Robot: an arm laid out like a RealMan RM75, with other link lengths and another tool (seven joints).
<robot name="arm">
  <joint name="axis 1" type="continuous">
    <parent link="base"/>
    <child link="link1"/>
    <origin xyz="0 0 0.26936"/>
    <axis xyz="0 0 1"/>
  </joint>
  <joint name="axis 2" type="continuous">
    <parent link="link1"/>
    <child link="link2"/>
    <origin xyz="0 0 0"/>
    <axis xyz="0 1 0"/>
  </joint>
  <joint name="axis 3" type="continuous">
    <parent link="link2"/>
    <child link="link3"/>
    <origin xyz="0 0 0.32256"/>
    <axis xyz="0 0 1"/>
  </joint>
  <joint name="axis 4" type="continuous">
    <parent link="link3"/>
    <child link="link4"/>
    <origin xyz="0 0 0"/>
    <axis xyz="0 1 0"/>
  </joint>
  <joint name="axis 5" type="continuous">
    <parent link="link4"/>
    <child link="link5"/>
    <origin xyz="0 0 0.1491"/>
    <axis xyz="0 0 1"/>
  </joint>
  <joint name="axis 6" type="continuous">
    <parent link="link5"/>
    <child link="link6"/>
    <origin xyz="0 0 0"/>
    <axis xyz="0 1 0"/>
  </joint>
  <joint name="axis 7" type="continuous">
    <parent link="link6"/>
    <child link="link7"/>
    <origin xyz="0 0 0.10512"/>
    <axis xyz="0 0 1"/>
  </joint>
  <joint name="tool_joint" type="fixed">
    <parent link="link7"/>
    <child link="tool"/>
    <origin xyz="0.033 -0.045 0.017" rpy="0.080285 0 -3.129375"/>
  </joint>
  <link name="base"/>
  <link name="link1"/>
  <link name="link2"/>
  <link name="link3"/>
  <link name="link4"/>
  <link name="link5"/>
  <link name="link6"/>
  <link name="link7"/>
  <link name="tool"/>
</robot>
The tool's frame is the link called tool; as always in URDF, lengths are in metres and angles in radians. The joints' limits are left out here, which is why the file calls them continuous.
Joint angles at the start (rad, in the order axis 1, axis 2, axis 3, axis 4, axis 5, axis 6, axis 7):
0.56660, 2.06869, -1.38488, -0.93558, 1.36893, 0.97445, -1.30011
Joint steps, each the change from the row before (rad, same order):
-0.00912, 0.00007, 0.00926, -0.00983, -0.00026, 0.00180, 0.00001
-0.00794, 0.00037, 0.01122, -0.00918, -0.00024, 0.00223, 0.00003
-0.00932, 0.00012, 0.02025, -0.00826, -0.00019, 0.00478, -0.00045
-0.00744, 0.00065, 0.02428, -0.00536, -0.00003, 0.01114, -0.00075
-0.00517, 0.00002, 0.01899, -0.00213, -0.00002, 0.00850, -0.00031
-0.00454, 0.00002, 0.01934, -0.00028, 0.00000, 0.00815, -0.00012
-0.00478, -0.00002, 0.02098, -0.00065, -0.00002, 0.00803, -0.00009
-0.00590, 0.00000, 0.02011, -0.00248, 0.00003, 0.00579, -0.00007
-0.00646, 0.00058, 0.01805, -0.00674, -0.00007, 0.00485, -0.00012
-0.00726, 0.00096, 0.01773, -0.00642, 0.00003, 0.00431, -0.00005
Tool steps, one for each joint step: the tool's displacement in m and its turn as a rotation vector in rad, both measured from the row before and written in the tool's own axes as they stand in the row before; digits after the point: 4 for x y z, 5 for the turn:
-0.0010, 0.0005, -0.0029, -0.00835, 0.00814, 0.00345
-0.0006, 0.0007, -0.0028, -0.00863, 0.00926, 0.00387
-0.0010, 0.0016, -0.0043, -0.01305, 0.01317, 0.00891
-0.0010, 0.0013, -0.0039, -0.00850, 0.01318, 0.01138
-0.0010, 0.0012, -0.0031, -0.00694, 0.00929, 0.01000
-0.0012, 0.0013, -0.0031, -0.00718, 0.00892, 0.01129
-0.0011, 0.0016, -0.0034, -0.00860, 0.01013, 0.01170
-0.0010, 0.0017, -0.0037, -0.01084, 0.01085, 0.01059
-0.0003, 0.0014, -0.0035, -0.01060, 0.01177, 0.00661
-0.0007, 0.0013, -0.0036, -0.01116, 0.01149, 0.00761

